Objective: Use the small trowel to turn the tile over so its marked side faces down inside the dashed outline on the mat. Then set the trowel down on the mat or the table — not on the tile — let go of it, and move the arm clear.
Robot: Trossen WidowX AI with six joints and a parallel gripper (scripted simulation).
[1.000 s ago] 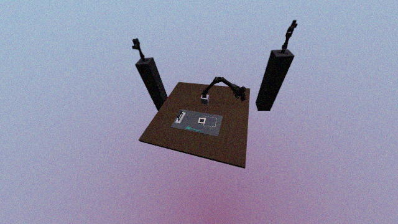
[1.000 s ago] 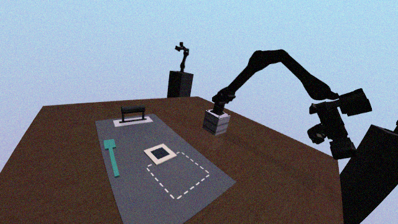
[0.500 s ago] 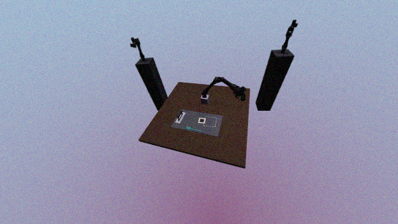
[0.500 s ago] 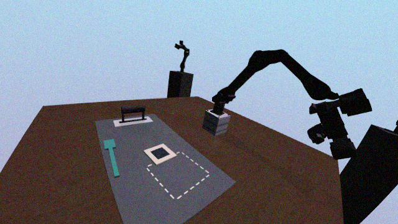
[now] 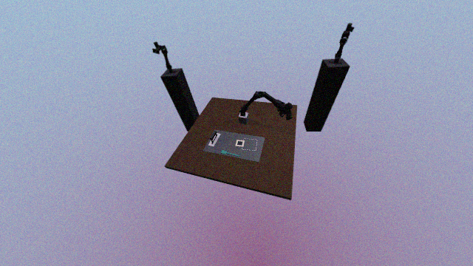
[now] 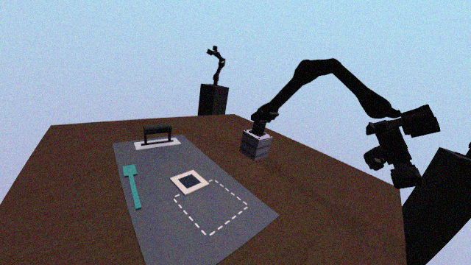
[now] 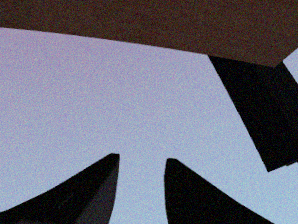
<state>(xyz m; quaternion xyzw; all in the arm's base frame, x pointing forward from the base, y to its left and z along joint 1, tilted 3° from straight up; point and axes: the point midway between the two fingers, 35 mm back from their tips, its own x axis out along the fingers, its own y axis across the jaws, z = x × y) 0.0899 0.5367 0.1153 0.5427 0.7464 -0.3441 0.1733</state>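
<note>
My gripper tip is now 700 mm to the left of the teal trowel, 440 mm short of it and 170 mm above it. Also, from my gripper tip: tile 580 mm to the right, 300 mm ahead, 170 mm below; then grey mat 650 mm to the right, 310 mm ahead, 190 mm below.
</note>
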